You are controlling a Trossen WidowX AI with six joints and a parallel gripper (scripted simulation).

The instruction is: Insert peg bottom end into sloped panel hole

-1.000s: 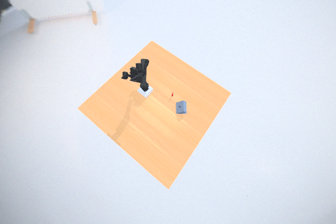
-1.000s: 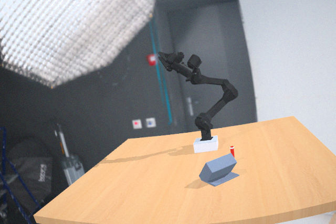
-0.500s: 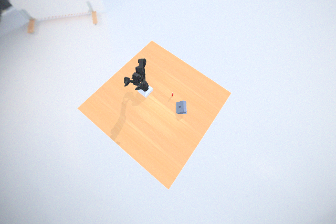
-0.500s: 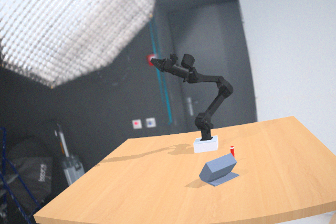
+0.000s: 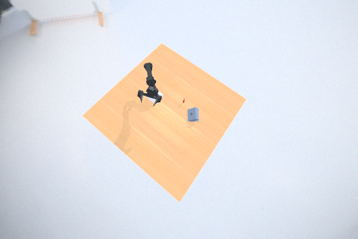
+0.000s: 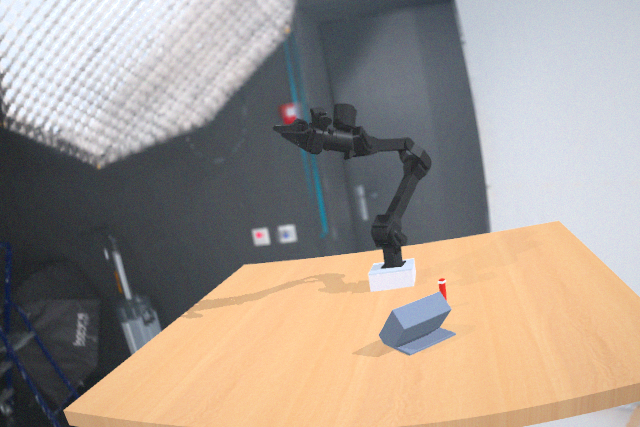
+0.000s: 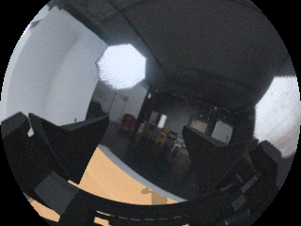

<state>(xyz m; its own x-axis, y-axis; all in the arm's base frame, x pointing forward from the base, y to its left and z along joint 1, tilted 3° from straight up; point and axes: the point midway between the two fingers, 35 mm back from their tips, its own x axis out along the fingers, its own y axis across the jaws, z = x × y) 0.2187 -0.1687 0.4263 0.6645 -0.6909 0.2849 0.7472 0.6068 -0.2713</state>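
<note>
Right now my gripper tip is 40 mm short of the red peg, 390 mm to the right of it and 440 mm above it. From my gripper tip the other things lie so: grey-blue sloped panel 220 mm ahead, 360 mm to the left, 460 mm below.
</note>
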